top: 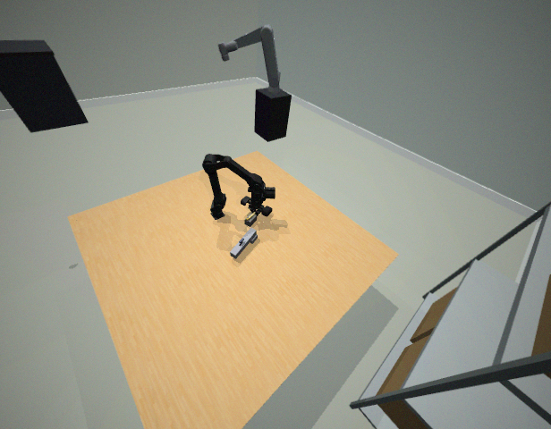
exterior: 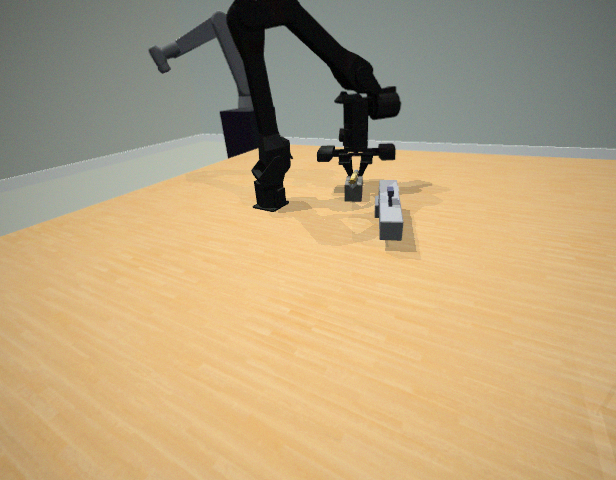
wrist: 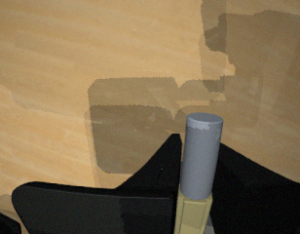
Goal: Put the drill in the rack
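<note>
The drill lies 10 mm ahead of my gripper tip, 40 mm to the right of it and 40 mm above it. The rest, counted from my gripper tip: rack: 20 mm ahead, 50 mm to the right, 10 mm above; dark key: 160 mm ahead, 200 mm to the right, 40 mm above; light grey block: 150 mm ahead, 180 mm to the right, 30 mm above.
</note>
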